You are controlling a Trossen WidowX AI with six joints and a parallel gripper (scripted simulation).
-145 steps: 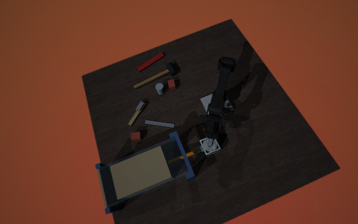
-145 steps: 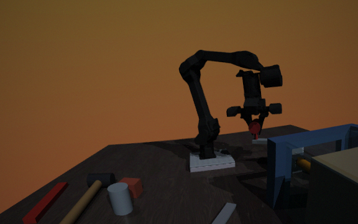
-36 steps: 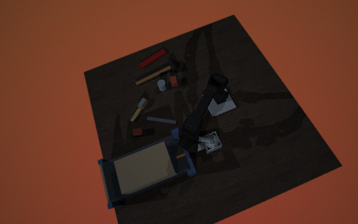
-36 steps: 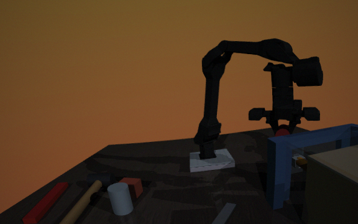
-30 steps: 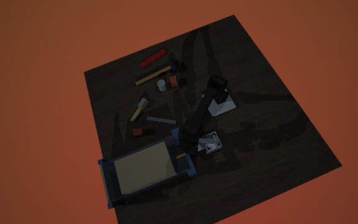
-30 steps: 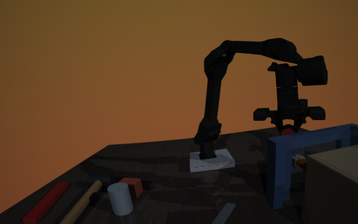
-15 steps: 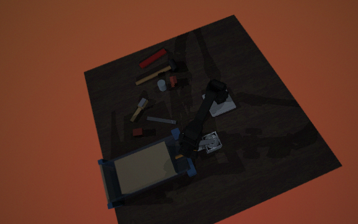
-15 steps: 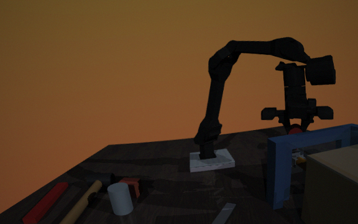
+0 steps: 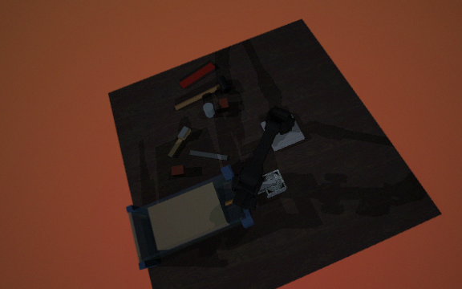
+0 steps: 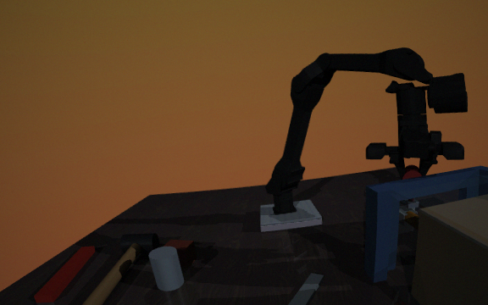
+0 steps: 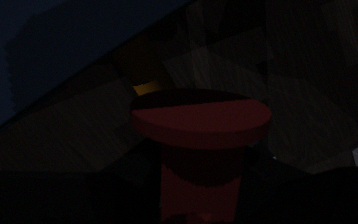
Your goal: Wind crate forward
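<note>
The winch handle lies 40 mm behind my gripper tip and 10 mm below it. Also, from my gripper tip: red knob: 20 mm above; then blue steel frame: 60 mm ahead, 10 mm below; then winch: 120 mm behind, 80 mm below.
</note>
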